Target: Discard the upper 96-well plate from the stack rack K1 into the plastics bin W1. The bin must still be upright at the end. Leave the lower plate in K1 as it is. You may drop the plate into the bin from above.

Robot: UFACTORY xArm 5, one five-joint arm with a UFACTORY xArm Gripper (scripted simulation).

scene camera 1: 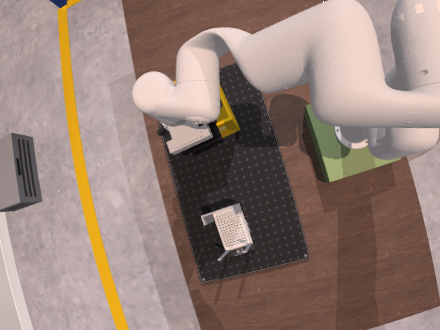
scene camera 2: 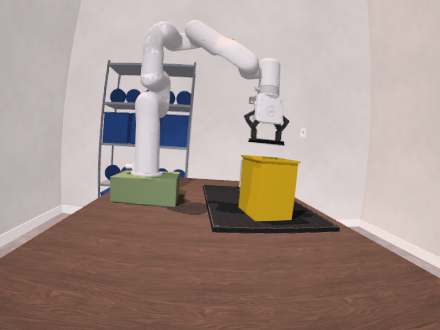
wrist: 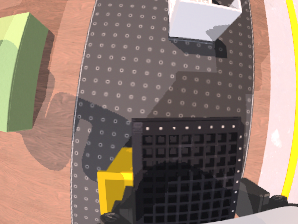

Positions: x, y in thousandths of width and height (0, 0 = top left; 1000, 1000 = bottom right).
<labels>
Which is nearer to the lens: the black 96-well plate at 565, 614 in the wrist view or the yellow plastics bin W1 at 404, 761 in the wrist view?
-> The black 96-well plate.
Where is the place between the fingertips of my gripper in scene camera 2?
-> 603, 429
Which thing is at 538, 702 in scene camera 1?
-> A white well plate.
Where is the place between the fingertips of my gripper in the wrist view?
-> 633, 895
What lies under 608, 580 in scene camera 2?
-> A yellow plastics bin W1.
</labels>
